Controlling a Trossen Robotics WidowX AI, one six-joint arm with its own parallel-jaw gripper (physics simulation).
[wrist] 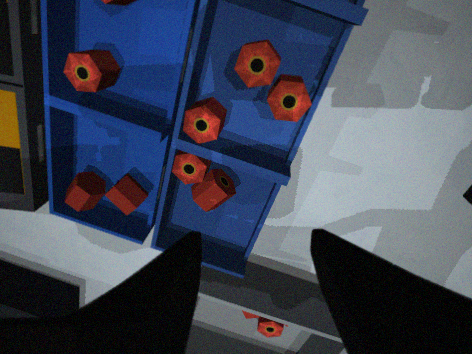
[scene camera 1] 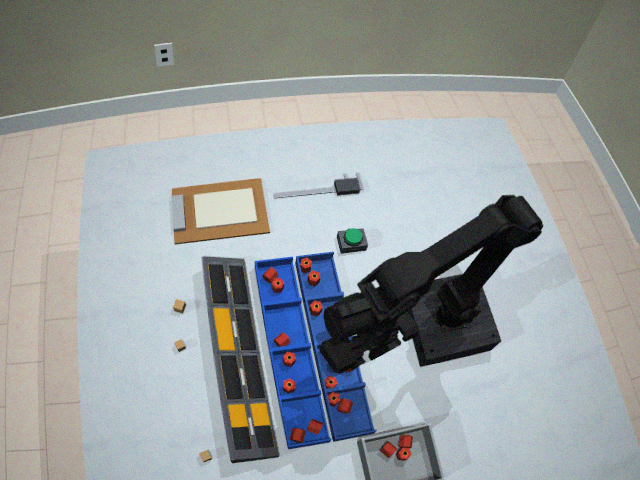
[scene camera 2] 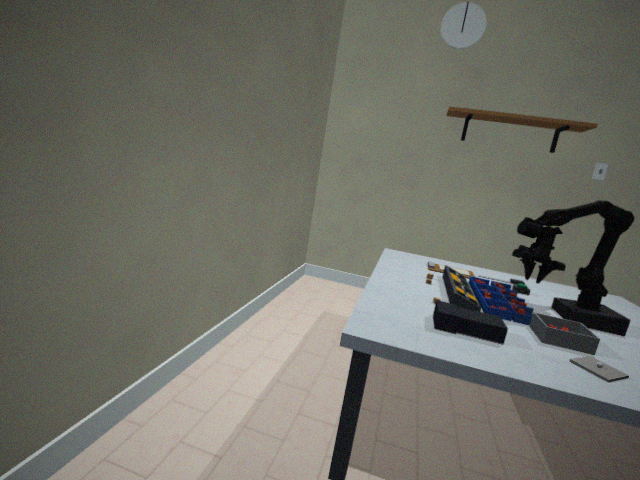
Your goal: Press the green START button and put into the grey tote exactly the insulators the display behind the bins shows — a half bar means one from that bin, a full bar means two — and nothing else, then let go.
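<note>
The green START button stands on a dark base beyond the bins. The display shows a full yellow bar second from the far end on the left, and two half bars in the nearest row; the other cells are dark. Blue bins in two columns hold red insulators. The grey tote holds three insulators, partly visible in the wrist view. My gripper is open and empty, high above the near end of the right bin column. In scene camera 1 the arm hides part of that column.
A clipboard and a caliper-like tool lie at the far side. Small wooden cubes lie left of the display. A black box stands near the display's near end. A flat plate with a knob lies by the tote.
</note>
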